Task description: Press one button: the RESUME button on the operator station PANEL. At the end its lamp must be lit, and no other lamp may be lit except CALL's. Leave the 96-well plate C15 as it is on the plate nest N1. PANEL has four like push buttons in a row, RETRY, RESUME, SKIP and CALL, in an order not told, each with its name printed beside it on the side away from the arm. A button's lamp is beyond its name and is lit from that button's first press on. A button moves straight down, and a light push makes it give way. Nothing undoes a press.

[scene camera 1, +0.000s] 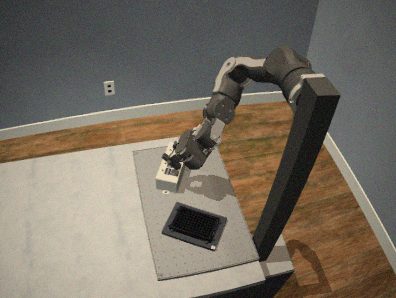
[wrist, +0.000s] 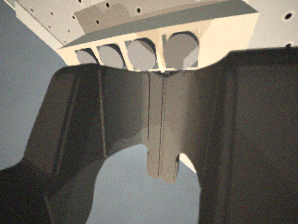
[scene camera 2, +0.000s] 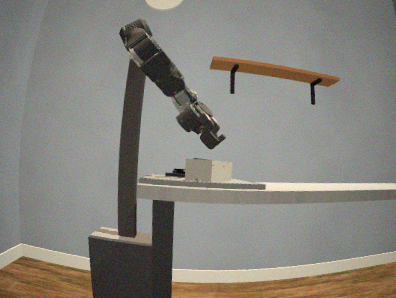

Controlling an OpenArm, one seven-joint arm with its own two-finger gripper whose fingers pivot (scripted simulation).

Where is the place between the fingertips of my gripper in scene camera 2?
At 218, 143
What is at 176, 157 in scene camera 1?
My gripper.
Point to a black 96-well plate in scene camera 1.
196, 219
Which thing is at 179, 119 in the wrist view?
My gripper.
